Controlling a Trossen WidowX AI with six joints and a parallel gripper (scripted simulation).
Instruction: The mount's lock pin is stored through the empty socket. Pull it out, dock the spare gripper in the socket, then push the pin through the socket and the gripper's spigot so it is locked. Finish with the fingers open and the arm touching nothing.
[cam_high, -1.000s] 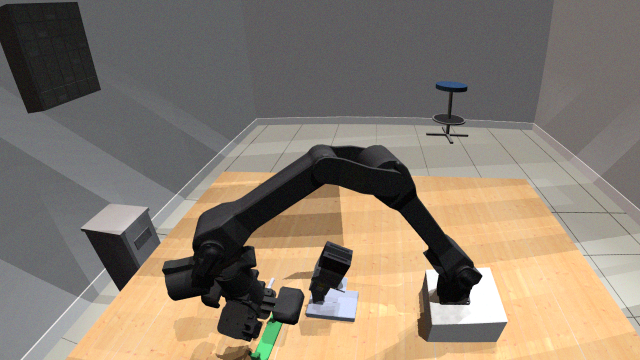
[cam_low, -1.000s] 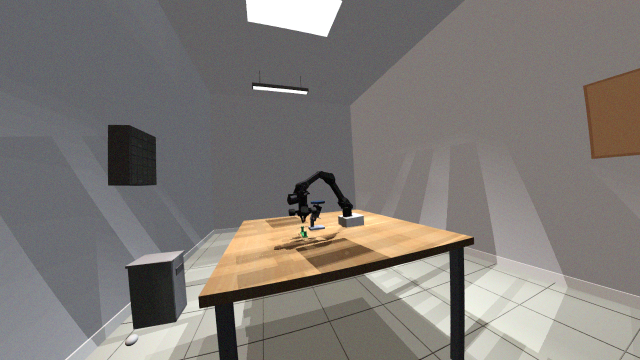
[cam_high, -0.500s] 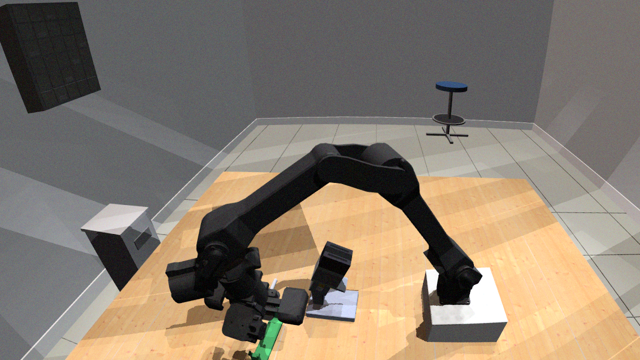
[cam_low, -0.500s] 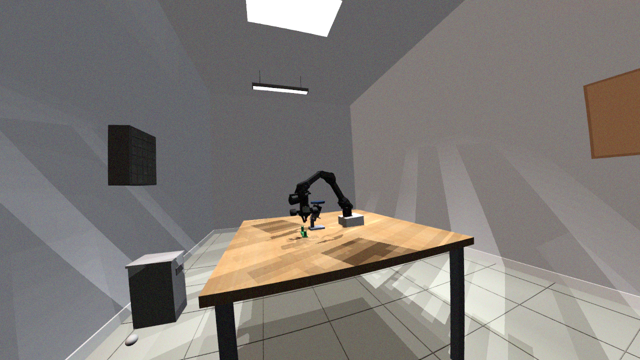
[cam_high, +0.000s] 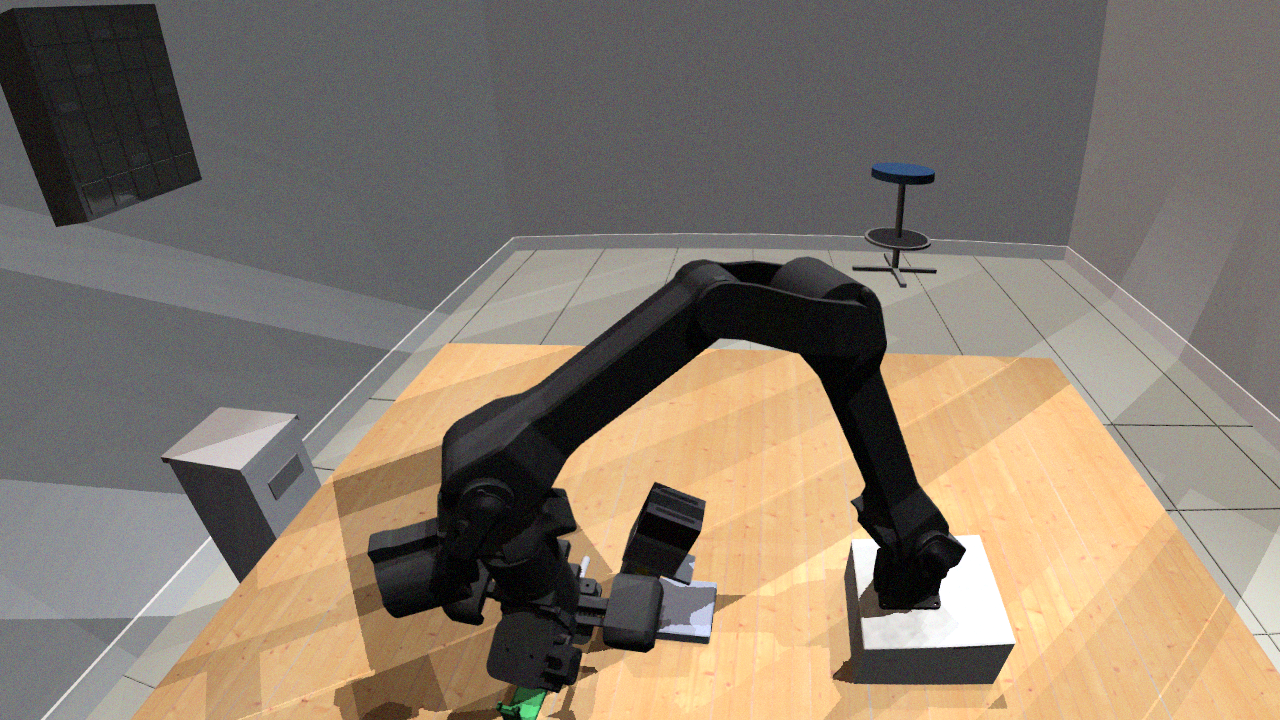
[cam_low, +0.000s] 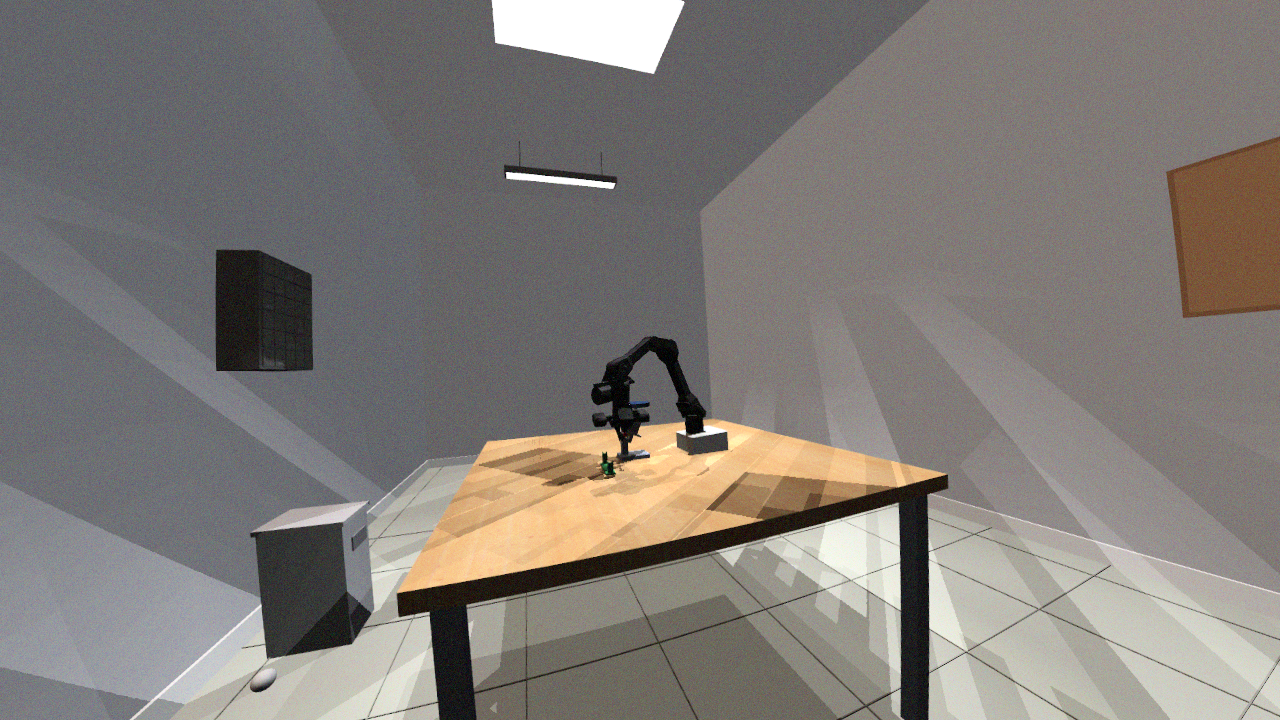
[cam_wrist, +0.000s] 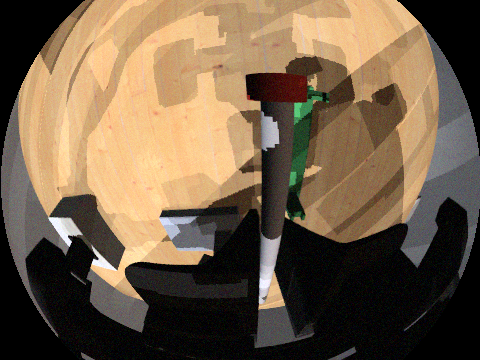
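Now: the grey mount 6 cm behind my gripper tip, 11 cm to the right of it and 4 cm below it. From my gripper tip the other things lie so: spare gripper (6 cm behind, 11 cm to the right, 3 cm above); green cradle (5 cm ahead, 1 cm to the left, 7 cm below).
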